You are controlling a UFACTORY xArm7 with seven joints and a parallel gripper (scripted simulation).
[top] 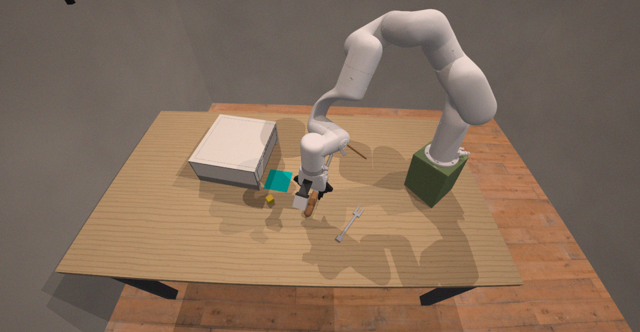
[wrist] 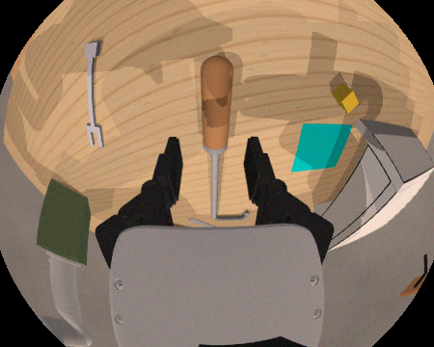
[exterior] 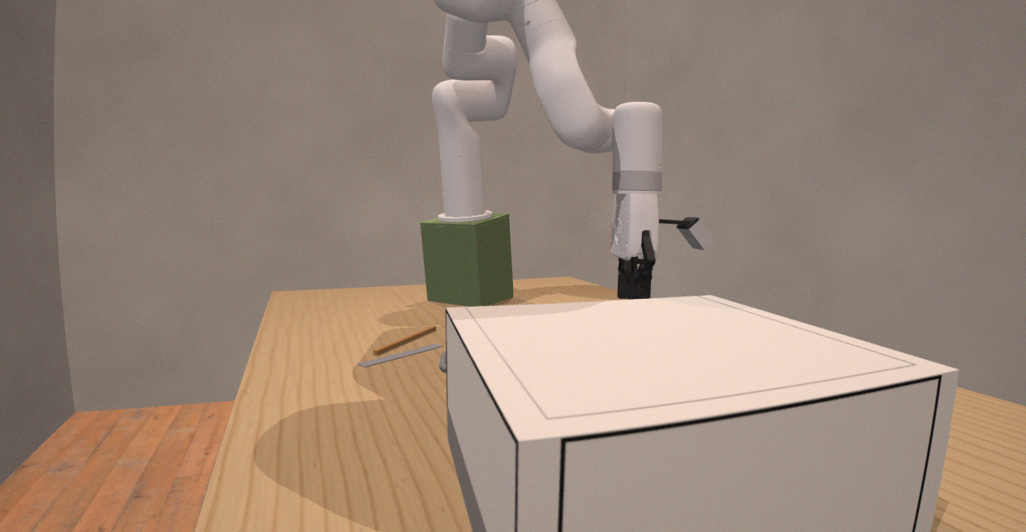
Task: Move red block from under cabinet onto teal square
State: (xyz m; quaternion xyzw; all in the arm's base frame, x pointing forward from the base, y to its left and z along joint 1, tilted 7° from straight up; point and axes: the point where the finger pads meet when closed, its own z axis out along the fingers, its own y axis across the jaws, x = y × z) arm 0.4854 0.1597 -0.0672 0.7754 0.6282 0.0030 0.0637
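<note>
The hook tool lies 1 cm ahead of my hand, 13 cm to the right of it and 9 cm below it. The rest, counted from my hand: teal square: 17 cm ahead, 10 cm to the right, 10 cm below; grey fork: 15 cm behind, 7 cm to the left, 10 cm below; small yellow cube: 18 cm ahead, 1 cm to the left, 9 cm below.
</note>
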